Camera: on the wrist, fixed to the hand. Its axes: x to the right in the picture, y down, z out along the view.
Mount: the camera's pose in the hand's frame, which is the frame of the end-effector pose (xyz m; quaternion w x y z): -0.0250 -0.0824 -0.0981 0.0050 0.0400 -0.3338 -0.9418
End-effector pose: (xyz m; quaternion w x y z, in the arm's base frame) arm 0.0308 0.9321 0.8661 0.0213 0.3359 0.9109 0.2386
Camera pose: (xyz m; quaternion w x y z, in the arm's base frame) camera -0.0190 0.8209 0.9129 0.5154 -0.7757 0.3233 -0.1674
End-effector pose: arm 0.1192 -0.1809 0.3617 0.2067 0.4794 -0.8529 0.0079
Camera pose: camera 0.2321 -0.1843 0.4272 0.2954 -0.8165 -0.3785 0.3205
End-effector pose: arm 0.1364 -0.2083 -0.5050 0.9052 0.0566 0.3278 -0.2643
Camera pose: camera 0.0225 -0.2406 -0.5600 0.1372 0.3605 0.2578 0.8859
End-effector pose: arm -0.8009 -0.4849 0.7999 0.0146 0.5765 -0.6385 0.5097
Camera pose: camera -0.7865 -0.3862 0.8841 0.2439 0.7749 0.5552 -0.1781
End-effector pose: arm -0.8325 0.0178 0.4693 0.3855 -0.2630 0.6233 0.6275
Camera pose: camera -0.7663 -0.0888 0.4335 0.8115 -0.3634 -0.3481 -0.2971
